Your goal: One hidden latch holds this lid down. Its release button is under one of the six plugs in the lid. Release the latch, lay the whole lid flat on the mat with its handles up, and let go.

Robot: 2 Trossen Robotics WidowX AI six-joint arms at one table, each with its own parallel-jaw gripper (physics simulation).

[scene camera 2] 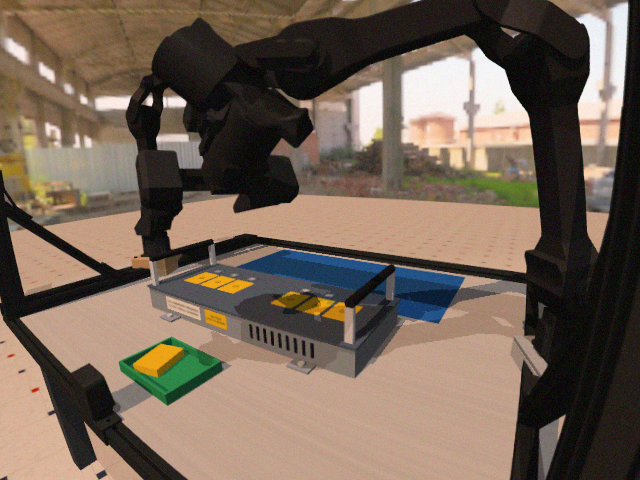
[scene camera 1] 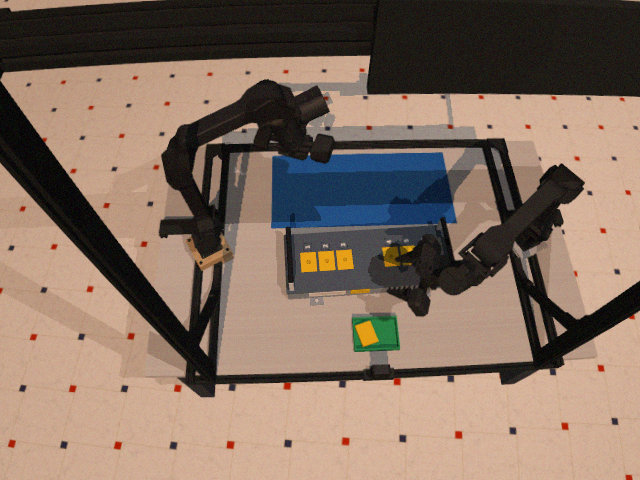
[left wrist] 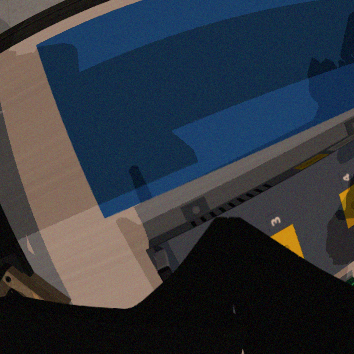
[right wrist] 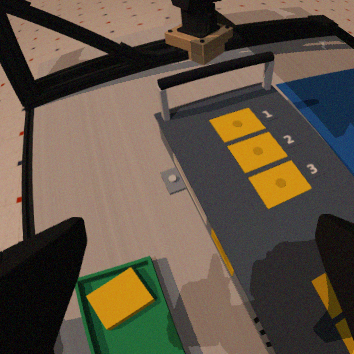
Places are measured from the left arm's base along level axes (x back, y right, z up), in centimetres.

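Where they show: left gripper, fingertip midpoint: (scene camera 1: 302, 158) (left wrist: 225, 229); right gripper, fingertip midpoint: (scene camera 2: 204, 211) (scene camera 1: 391, 275) (right wrist: 203, 229); left arm's base at its link origin: (scene camera 2: 156, 253) (scene camera 1: 208, 245) (right wrist: 198, 28); right arm's base at its link origin: (scene camera 1: 525, 238).
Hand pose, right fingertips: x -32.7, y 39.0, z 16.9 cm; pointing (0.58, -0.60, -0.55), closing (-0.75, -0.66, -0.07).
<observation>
Each offset is from my right fingertips to the top centre of the thing. "*": to the spot under its first point. Level surfaces: height alone.
The grey lid (scene camera 1: 361, 273) (scene camera 2: 261, 297) (right wrist: 228, 218) (left wrist: 309, 200) sits on its box with a black handle at each end, one of which shows in the right wrist view (right wrist: 214, 70). Yellow plugs 1 {dx +11.0, dy -20.0, dz -16.7 cm} (right wrist: 237, 123), 2 (right wrist: 257, 151) and 3 {dx +2.1, dy -15.5, dz -16.7 cm} (right wrist: 279, 183) (left wrist: 288, 239) sit in its left half {* dx +6.4, dy -17.7, dz -16.7 cm} (scene camera 1: 327, 260). Three more plugs {* dx -14.0, dy -7.1, dz -16.8 cm} (scene camera 2: 315, 306) (scene camera 1: 391, 254) lie in shadow under my right gripper (scene camera 1: 410, 281) (scene camera 2: 256, 190) (right wrist: 189, 267). It is open and empty, low over the lid's right end. My left gripper (scene camera 1: 323, 149) (left wrist: 225, 229) is shut on nothing, high over the far left corner of the blue mat {dz -21.4 cm} (scene camera 1: 366, 186) (scene camera 2: 428, 290) (left wrist: 175, 105) (right wrist: 326, 105).
A green tray {dx +5.5, dy +5.7, dz -19.9 cm} (scene camera 1: 390, 335) (scene camera 2: 190, 376) (right wrist: 147, 333) with a loose yellow plug {dx +7.7, dy +4.5, dz -20.0 cm} (scene camera 1: 367, 333) (scene camera 2: 158, 359) (right wrist: 119, 298) lies in front of the lid. A black frame (scene camera 1: 366, 371) rims the table. The left arm's tan base (scene camera 1: 210, 254) (right wrist: 200, 43) stands at the left edge.
</observation>
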